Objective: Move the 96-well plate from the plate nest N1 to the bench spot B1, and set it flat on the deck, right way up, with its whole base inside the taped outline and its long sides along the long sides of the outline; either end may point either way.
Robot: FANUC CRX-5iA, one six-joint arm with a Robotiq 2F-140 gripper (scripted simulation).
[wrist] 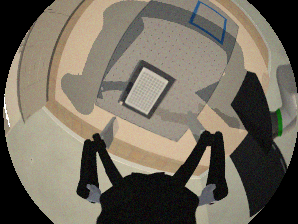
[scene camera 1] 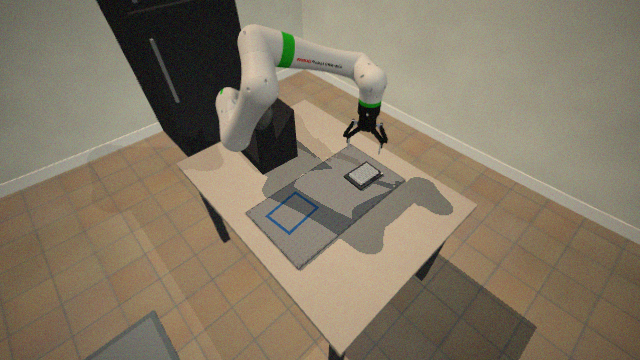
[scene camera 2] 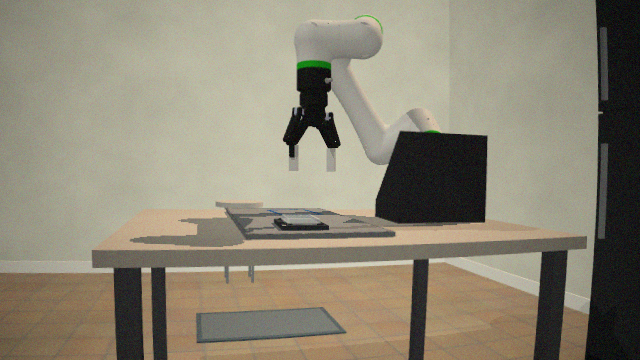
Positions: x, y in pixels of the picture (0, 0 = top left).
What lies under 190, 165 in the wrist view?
My gripper.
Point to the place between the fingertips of my gripper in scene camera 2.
313, 171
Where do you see a white 96-well plate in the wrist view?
At 144, 105
